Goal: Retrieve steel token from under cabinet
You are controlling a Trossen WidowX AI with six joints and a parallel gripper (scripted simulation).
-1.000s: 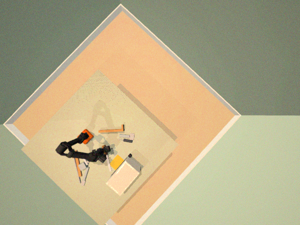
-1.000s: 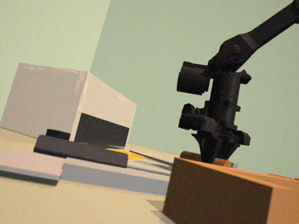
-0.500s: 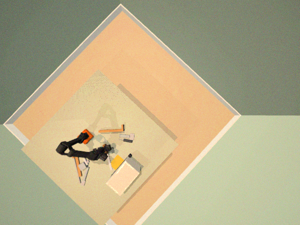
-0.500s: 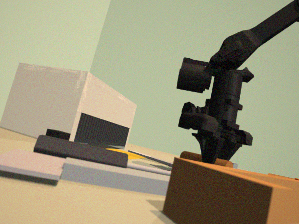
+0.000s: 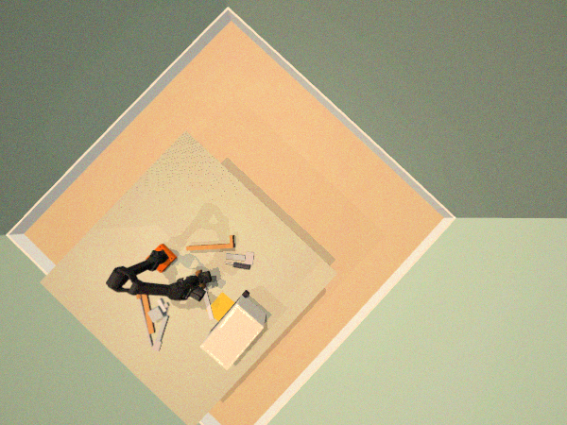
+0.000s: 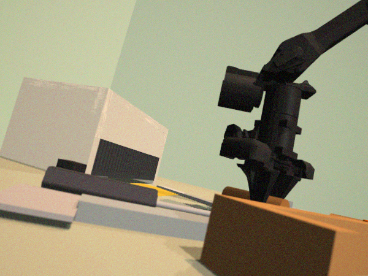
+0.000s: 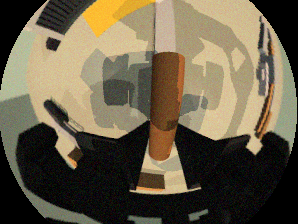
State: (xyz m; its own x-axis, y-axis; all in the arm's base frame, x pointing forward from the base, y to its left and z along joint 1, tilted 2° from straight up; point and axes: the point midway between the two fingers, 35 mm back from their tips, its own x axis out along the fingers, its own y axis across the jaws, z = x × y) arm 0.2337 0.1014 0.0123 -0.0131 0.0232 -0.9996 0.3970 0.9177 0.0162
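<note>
Now: the dark screwdriver 210 mm to the left of my gripper tip and 80 mm ahead of it. The rest, counted from my gripper tip: token: 340 mm ahead, 10 mm to the left, 10 mm below; orange stick: 380 mm to the right, 40 mm behind.
</note>
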